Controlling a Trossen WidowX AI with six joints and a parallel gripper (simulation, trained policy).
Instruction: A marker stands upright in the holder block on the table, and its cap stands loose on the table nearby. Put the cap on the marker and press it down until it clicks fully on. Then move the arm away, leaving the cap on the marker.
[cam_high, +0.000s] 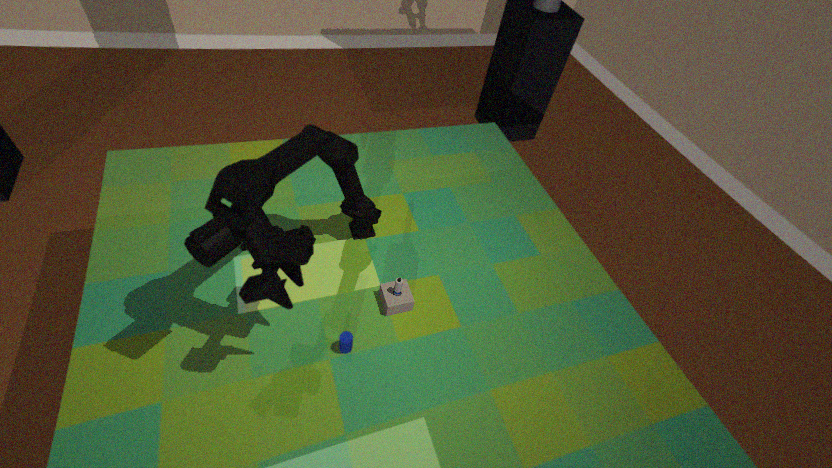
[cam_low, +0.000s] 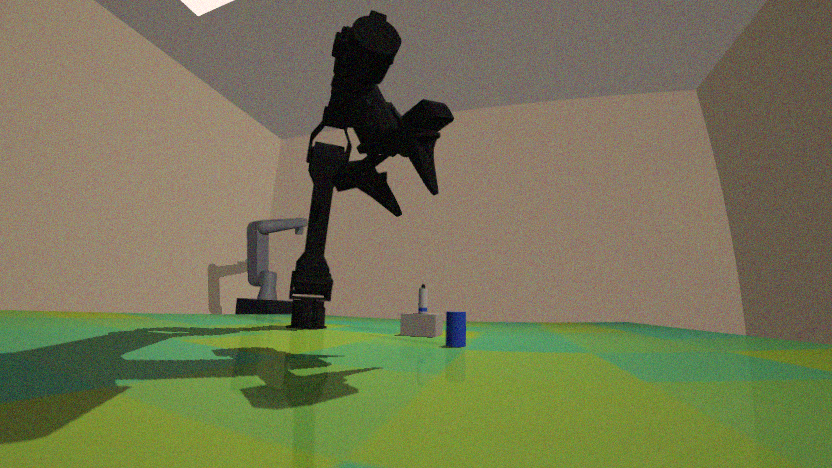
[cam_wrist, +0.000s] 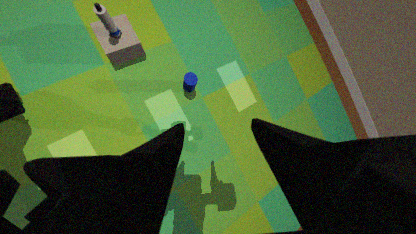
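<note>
My gripper tip is 16 cm above the blue cap, 9 cm to the right of it and 4 cm short of it. From my gripper tip the other things lie so: grey holder block: 24 cm to the left, 17 cm below, 5 cm behind.
</note>
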